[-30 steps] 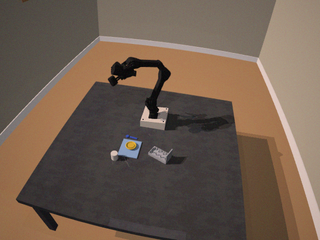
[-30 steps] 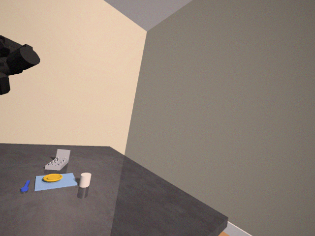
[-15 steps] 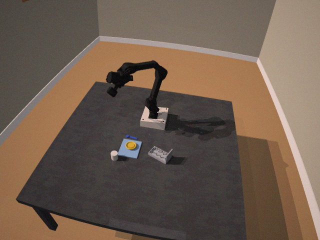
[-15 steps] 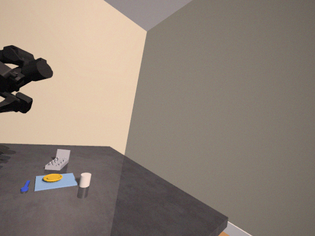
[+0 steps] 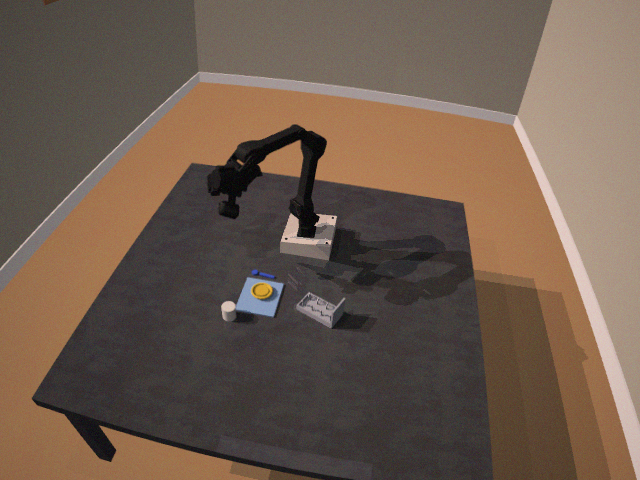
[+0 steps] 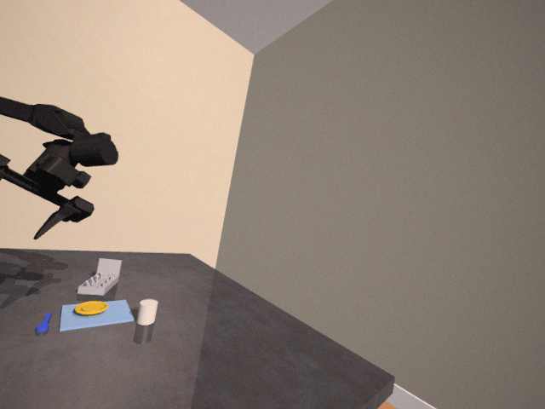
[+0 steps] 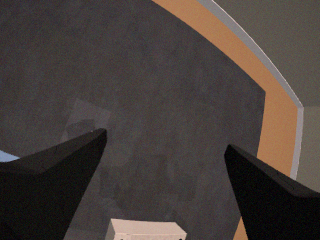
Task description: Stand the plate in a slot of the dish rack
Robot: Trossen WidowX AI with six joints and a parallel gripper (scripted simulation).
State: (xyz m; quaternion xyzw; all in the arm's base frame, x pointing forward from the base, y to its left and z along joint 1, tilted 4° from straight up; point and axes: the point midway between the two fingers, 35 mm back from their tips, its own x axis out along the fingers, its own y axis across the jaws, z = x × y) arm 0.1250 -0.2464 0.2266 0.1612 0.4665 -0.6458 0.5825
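Right now the yellow plate is 230 mm below my gripper tip, 170 mm to the left of it and 170 mm ahead of it. From my gripper tip the other things lie so: blue object (240 mm below, 150 mm to the left, 80 mm ahead); white cylinder (280 mm ahead, 220 mm below, 90 mm to the left); light blue mat (240 mm below, 180 mm ahead, 170 mm to the left).
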